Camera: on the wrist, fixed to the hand. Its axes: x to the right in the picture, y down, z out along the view.
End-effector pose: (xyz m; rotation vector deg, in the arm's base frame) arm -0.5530 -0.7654 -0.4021 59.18 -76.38 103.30
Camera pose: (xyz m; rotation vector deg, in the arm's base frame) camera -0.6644 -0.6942 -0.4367 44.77 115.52 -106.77
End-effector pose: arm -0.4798 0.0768 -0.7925 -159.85 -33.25 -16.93
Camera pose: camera -0.4323 -0.0252 -0.7149 -139.61 108.68 -24.39
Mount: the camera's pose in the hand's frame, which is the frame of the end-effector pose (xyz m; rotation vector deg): 0.0256 0.0922 -0.0976 -24.17 18.01 94.61
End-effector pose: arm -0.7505 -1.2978 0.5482 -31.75 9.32 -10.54
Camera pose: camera -0.7335 -1.2758 0.4144 -37.26 52.48 80.50
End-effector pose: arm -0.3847 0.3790 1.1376 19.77 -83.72 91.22
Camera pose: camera -0.4331 0.4889 1.0722 89.01 93.82 -114.34
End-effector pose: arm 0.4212 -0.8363 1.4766 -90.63 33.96 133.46
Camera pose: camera 0.4518 -0.9639 1.4383 44.66 -52.20 -75.92
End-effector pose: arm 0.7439 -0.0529 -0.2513 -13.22 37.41 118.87
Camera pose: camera 0.6452 -0.1267 -0.3105 10.27 -21.61 -134.65
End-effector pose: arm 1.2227 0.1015 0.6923 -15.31 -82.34 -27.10
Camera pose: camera 1.3534 0.1346 0.7149 -83.85 -24.87 31.59
